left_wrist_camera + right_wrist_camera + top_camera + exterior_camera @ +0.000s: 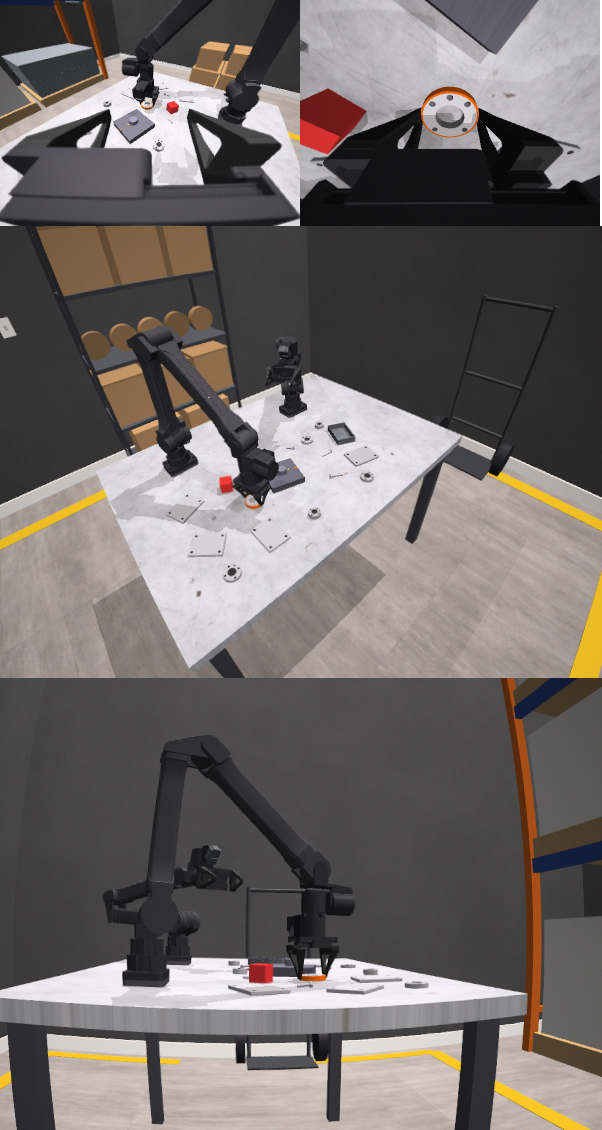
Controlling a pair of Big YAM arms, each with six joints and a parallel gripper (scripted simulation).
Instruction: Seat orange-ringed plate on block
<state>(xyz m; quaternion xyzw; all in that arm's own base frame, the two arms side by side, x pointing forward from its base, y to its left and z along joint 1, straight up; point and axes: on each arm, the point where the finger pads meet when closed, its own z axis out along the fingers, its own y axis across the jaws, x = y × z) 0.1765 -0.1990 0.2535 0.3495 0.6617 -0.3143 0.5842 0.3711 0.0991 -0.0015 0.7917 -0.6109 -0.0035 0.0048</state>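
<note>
My right gripper is now 2 cm past the dark grey block, 17 cm to the right of it and 1 cm below it. Also, from my right hand: red cube 12 cm behind, 3 cm to the right, 1 cm above; orange-ringed plate right at my right hand; dark tray 6 cm behind, 50 cm to the left.
</note>
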